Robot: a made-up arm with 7 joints. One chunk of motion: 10 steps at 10 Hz.
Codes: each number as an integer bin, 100 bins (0 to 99) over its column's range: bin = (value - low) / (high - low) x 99, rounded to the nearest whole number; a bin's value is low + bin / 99 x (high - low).
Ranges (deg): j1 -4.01..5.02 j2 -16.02..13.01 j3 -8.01..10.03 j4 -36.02..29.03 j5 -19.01..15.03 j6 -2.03..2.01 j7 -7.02..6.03
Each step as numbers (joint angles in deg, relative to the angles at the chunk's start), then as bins.
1 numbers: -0.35 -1.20 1.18 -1.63 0.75 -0.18 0.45
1 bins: 40 51 50 52 57 45 57
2 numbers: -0.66 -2.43 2.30 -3.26 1.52 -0.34 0.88
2 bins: 37 46 57 50 60 41 60
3 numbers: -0.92 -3.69 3.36 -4.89 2.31 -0.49 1.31
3 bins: 34 42 62 47 62 38 63
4 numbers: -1.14 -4.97 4.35 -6.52 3.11 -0.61 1.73
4 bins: 31 38 68 45 64 35 66
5 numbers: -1.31 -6.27 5.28 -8.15 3.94 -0.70 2.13
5 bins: 30 33 73 42 67 33 69
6 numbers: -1.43 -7.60 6.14 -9.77 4.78 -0.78 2.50
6 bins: 28 29 78 40 69 31 72
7 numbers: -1.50 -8.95 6.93 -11.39 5.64 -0.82 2.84
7 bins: 28 24 82 37 72 30 75
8 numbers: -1.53 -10.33 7.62 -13.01 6.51 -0.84 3.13
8 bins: 27 19 86 35 74 29 77
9 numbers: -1.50 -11.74 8.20 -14.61 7.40 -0.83 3.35
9 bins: 28 15 89 33 77 29 79
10 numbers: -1.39 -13.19 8.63 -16.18 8.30 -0.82 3.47
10 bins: 29 10 91 30 79 30 80
